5 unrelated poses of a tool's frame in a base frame.
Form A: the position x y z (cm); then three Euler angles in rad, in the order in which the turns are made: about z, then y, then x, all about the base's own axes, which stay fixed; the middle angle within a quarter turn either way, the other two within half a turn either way.
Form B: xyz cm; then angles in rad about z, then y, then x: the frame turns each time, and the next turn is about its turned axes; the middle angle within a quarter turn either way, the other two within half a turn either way. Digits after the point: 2 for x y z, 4 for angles.
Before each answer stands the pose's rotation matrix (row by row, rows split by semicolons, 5 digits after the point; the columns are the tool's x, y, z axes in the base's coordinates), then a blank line. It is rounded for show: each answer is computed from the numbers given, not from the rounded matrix.
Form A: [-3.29 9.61 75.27 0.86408 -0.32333 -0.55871]
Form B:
0.61569 -0.72109 -0.31773; 0.75422 0.42251 0.50262; -0.22819 -0.54910 0.80400

[-3.29 9.61 75.27 0.8862 0.2302 -0.5992]
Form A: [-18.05 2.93 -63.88 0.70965 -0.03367 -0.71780]
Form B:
0.75816 -0.65120 -0.03366; 0.50759 0.55698 0.65736; -0.40932 -0.51547 0.75283

[-18.05 2.93 -63.88 0.5900 0.4217 -0.6004]
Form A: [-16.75 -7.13 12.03 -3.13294 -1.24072 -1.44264]
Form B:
-0.32410 0.00280 -0.94602; -0.93933 -0.11968 0.32146; -0.11232 0.99281 0.04142

[-16.75 -7.13 12.03 -1.9030 0.1126 1.5291]
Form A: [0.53 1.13 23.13 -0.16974 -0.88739 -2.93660]
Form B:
0.62236 0.10667 -0.77543; 0.32097 -0.93833 0.12854; -0.71389 -0.32888 -0.61822

[0.53 1.13 23.13 0.4761 0.7950 -2.6527]
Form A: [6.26 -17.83 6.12 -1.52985 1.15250 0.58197]
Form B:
0.01663 0.40586 0.91378; -0.81412 0.53605 -0.22328; -0.58046 -0.74022 0.33934

[6.26 -17.83 6.12 -1.5504 0.6193 -1.1410]
